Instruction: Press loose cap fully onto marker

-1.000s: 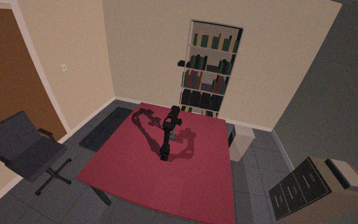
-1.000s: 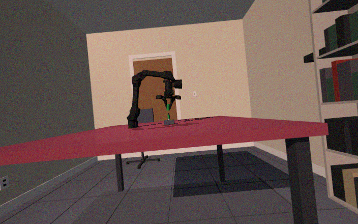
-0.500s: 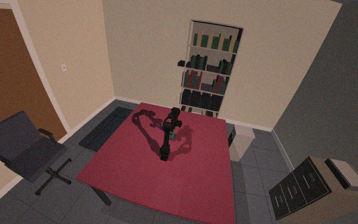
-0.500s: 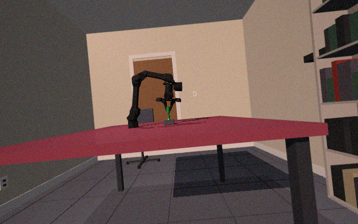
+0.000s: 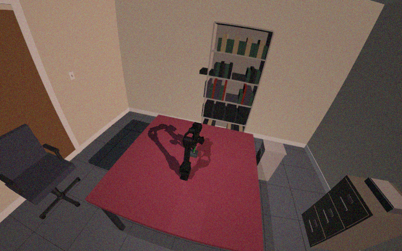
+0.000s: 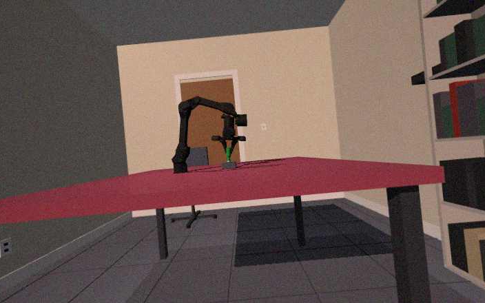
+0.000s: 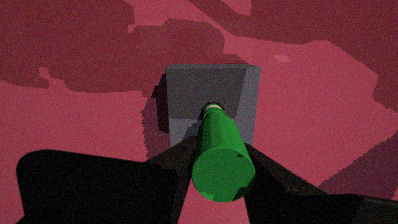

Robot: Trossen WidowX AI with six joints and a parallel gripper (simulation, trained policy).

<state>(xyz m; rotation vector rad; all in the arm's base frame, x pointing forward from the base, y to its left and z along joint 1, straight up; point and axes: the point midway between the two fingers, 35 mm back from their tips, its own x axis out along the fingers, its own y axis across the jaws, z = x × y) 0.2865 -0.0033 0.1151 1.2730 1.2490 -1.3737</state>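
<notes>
The grey holder block is 6 cm below my gripper tip. Also, from my gripper tip: green cap (1 cm above).
</notes>
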